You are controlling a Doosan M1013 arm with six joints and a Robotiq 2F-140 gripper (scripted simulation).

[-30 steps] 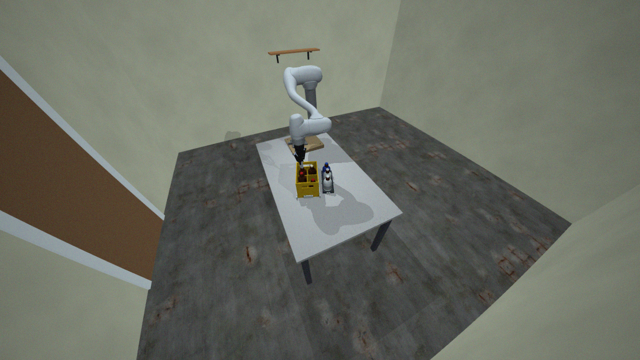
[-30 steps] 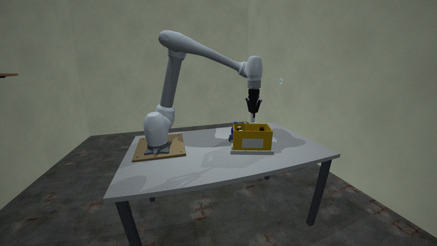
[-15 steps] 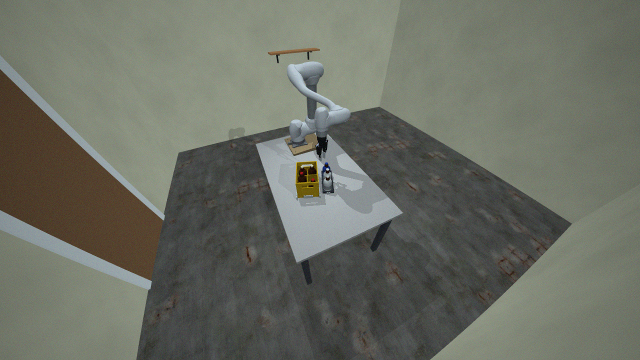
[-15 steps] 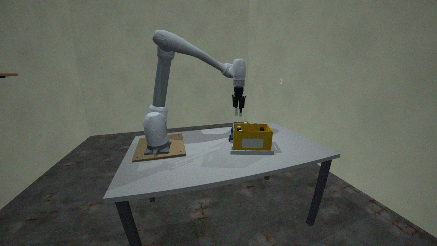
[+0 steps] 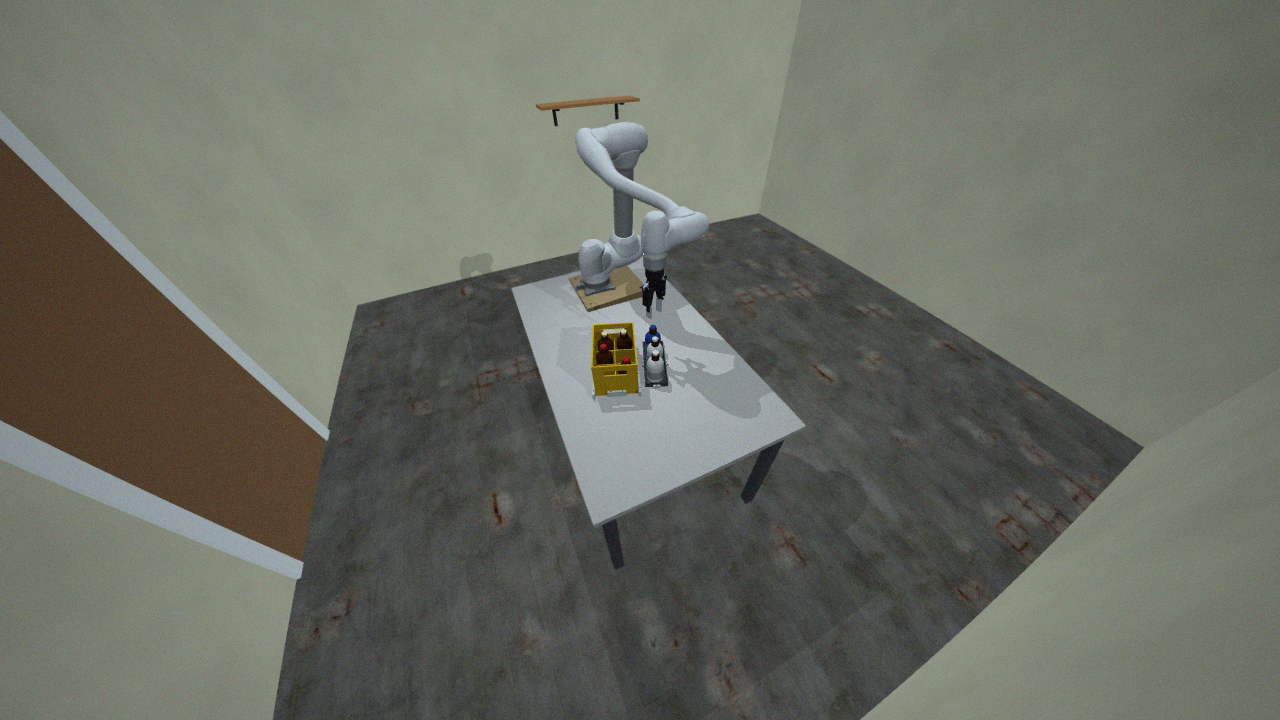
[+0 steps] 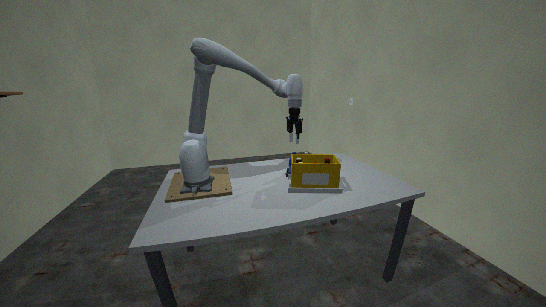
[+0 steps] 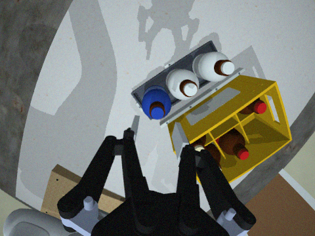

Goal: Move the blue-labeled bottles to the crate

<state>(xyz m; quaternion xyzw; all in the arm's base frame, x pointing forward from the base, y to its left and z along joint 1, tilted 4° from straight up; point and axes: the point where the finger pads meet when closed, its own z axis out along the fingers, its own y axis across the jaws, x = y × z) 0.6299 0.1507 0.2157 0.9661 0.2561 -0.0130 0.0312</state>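
Right now the blue-labeled bottle is 170 mm below my hand. The rest, counted from my hand: yellow crate: 70 mm ahead, 210 mm to the right, 170 mm below.
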